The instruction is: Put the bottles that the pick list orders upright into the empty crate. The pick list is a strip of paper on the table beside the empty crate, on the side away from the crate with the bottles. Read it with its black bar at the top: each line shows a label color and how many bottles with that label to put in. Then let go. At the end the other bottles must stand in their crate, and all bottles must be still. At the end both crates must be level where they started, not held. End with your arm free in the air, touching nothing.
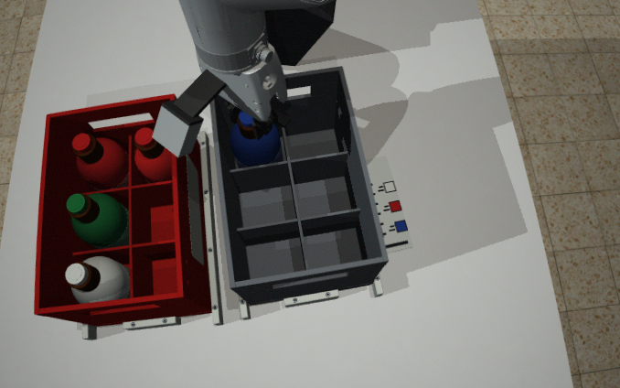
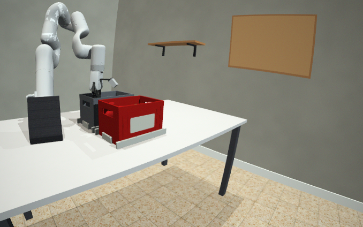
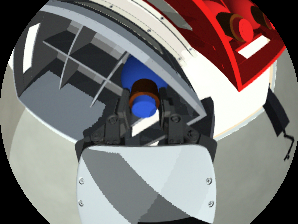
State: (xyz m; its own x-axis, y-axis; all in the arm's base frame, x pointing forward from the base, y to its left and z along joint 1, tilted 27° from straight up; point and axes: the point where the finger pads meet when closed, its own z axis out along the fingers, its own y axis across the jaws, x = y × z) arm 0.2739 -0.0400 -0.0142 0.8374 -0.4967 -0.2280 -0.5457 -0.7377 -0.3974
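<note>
The blue bottle lies 70 mm below my hand. Also, from my hand: grey crate (80 mm ahead, 60 mm to the left, 80 mm below); pick list (60 mm ahead, 200 mm to the left, 160 mm below); red-label bottle (50 mm ahead, 230 mm to the right, 70 mm below).
</note>
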